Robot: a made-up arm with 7 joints. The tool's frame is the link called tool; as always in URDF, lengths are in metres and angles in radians.
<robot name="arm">
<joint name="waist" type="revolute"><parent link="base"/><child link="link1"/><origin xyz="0.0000 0.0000 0.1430" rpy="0.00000 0.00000 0.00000"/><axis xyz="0 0 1"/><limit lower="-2.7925" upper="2.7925" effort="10" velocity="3.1"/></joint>
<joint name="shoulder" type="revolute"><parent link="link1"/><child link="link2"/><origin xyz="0.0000 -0.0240 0.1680" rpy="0.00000 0.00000 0.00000"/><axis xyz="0 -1 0"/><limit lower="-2.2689" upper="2.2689" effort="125" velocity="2.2"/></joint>
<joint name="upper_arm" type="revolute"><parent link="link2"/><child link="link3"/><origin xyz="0.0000 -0.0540 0.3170" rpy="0.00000 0.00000 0.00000"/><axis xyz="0 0 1"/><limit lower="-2.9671" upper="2.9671" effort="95" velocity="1.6"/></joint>
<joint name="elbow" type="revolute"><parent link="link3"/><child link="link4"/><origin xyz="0.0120 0.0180 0.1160" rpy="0.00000 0.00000 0.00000"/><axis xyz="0 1 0"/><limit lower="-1.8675" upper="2.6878" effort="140" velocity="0.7"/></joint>
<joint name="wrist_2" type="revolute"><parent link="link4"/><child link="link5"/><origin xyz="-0.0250 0.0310 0.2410" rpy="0.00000 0.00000 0.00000"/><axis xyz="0 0 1"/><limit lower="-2.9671" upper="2.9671" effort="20" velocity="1.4"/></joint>
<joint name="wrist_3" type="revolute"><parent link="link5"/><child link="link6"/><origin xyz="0.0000 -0.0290 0.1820" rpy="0.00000 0.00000 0.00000"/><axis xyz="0 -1 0"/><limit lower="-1.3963" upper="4.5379" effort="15" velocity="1.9"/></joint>
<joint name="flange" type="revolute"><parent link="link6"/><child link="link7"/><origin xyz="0.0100 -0.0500 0.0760" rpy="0.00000 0.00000 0.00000"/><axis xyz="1 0 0"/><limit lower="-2.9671" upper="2.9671" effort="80" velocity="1.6"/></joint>
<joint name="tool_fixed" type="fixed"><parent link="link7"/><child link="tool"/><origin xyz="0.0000 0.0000 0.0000" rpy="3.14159 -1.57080 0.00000"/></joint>
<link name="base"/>
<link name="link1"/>
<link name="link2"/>
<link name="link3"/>
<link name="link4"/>
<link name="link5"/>
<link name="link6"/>
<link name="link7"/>
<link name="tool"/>
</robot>
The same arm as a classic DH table. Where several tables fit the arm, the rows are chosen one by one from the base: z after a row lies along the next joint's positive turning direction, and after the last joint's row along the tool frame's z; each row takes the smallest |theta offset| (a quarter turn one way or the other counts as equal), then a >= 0, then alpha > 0; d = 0 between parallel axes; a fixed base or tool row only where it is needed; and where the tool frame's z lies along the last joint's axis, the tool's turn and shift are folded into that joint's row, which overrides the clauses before.
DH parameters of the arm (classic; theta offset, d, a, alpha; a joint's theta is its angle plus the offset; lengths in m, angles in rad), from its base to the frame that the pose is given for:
waist: 0 0.311 0 1.5708
shoulder: 0 0.078 0 -1.5708
upper_arm: 0 0.433 0.012 -1.5708
elbow: 0 0.049 -0.025 1.5708
wrist_2: 0 0.423 0 1.5708
wrist_3: 1.5708 0.079 0.076 1.5708
flange: 0 0.01 0 0
Joint limits (rad, base to tool): -2.7925..2.7925 -2.2689..2.2689 -2.9671..2.9671 -1.8675..2.6878 -2.9671..2.9671 -1.3963..4.5379 -2.9671..2.9671

